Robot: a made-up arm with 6 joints.
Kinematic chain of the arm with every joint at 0, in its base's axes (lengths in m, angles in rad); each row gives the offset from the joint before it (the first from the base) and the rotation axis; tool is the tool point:
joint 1: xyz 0 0 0.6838 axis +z
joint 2: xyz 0.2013 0 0 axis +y
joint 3: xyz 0 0 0.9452 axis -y
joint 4: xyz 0 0 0.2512 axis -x
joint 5: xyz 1.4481 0 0 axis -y
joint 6: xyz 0.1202 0 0 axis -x
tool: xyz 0 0 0
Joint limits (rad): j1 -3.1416..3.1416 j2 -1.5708..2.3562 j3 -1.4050..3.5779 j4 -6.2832..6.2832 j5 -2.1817..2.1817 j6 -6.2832..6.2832
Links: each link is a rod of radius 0.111 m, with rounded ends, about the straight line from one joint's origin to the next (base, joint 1, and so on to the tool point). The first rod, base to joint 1, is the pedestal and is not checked.
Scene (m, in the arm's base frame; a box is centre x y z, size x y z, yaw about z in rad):
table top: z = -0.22
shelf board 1: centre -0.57 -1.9 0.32 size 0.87 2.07 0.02 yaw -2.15
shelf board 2: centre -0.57 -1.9 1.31 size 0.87 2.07 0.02 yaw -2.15
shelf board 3: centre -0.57 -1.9 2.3 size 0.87 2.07 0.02 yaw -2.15
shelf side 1: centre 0.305 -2.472 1.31 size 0.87 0.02 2 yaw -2.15
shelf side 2: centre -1.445 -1.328 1.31 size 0.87 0.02 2 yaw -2.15
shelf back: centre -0.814 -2.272 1.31 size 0.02 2.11 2 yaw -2.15
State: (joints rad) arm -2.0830 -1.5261 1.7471 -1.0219 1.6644 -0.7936
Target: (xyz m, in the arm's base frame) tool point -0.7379 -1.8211 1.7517
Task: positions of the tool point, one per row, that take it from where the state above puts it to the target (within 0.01 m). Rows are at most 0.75 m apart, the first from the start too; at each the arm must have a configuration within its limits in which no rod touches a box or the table.
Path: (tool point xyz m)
1: 0.8993 2.0033 0.9507
2: 0.7291 1.8602 1.6520
3: 0.4852 1.4883 2.2300
4: 0.2197 0.9415 2.6040
5: -0.0187 0.3050 2.7277
6: -0.1936 -0.3194 2.5963
7: -0.2877 -0.8335 2.2469
8: -0.3044 -1.1584 1.7516
9: -0.4220 -1.3823 1.8186
10: -0.5679 -1.6098 1.8190
11: -0.7380 -1.8211 1.7517

